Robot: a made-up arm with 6 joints.
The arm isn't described. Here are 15 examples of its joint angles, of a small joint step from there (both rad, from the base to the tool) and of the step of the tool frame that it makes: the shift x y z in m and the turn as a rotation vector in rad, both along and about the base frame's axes.
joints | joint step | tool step
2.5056 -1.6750 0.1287 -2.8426 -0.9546 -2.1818 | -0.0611 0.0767 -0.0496 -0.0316 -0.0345 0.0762 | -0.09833 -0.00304 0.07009 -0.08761 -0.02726 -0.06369
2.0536 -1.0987 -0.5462 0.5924 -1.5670 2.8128 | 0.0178 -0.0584 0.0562 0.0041 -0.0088 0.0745 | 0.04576 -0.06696 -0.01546 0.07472 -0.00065 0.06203
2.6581 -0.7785 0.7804 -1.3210 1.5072 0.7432 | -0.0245 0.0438 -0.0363 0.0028 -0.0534 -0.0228 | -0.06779 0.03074 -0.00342 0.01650 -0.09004 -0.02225
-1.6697 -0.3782 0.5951 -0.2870 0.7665 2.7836 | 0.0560 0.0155 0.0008 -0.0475 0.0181 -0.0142 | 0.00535 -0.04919 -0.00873 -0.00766 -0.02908 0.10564
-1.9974 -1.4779 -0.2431 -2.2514 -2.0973 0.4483 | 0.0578 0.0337 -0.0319 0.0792 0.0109 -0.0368 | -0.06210 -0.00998 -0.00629 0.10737 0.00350 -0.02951
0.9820 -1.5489 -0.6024 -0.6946 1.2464 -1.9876 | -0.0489 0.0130 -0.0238 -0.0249 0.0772 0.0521 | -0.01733 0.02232 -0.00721 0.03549 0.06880 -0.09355
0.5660 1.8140 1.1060 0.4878 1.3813 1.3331 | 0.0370 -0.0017 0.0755 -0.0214 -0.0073 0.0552 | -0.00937 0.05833 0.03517 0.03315 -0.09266 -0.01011
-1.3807 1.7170 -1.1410 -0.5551 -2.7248 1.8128 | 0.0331 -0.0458 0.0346 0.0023 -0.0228 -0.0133 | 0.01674 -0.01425 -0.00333 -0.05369 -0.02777 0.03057
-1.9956 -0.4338 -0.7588 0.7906 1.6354 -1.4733 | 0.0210 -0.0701 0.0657 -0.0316 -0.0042 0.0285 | 0.02464 0.06530 0.04572 -0.15038 0.03730 -0.01006
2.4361 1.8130 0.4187 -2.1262 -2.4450 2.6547 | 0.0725 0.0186 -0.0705 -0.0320 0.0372 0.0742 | 0.01479 -0.09231 0.00474 -0.00659 -0.08170 -0.02238
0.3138 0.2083 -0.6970 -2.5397 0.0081 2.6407 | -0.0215 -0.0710 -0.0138 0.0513 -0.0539 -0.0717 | -0.03850 -0.03302 0.01235 0.06632 -0.08404 -0.01623
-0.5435 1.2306 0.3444 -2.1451 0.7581 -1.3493 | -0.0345 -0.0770 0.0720 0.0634 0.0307 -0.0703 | 0.02260 -0.08226 0.08876 -0.13257 -0.12362 -0.06049
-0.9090 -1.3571 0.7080 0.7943 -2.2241 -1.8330 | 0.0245 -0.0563 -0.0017 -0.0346 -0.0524 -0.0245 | -0.04969 -0.01203 -0.07854 -0.00263 -0.04572 0.06621
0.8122 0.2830 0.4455 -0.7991 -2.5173 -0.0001 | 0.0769 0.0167 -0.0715 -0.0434 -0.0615 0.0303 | -0.04732 0.07338 -0.07242 -0.04800 0.12382 0.14108
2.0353 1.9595 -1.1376 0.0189 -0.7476 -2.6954 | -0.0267 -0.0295 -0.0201 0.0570 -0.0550 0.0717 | 0.00656 0.00896 0.00341 -0.09128 0.07847 -0.06883
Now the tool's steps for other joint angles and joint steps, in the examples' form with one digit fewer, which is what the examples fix.
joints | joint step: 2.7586 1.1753 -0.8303 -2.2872 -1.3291 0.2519 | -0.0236 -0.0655 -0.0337 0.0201 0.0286 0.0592
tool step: 0.0188 0.0103 0.0463 0.0584 0.0372 0.0324
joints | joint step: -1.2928 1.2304 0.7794 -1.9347 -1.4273 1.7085 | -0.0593 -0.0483 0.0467 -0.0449 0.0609 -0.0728
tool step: -0.0532 -0.0547 0.0851 0.0047 -0.0414 -0.1088
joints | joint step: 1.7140 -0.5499 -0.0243 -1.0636 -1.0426 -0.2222 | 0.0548 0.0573 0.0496 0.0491 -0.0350 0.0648
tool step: -0.0014 0.0590 0.0347 0.0398 -0.0940 0.0655
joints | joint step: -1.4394 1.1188 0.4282 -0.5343 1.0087 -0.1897 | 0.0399 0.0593 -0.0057 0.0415 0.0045 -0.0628
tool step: 0.0425 -0.0039 -0.0650 0.0380 -0.0176 0.0784
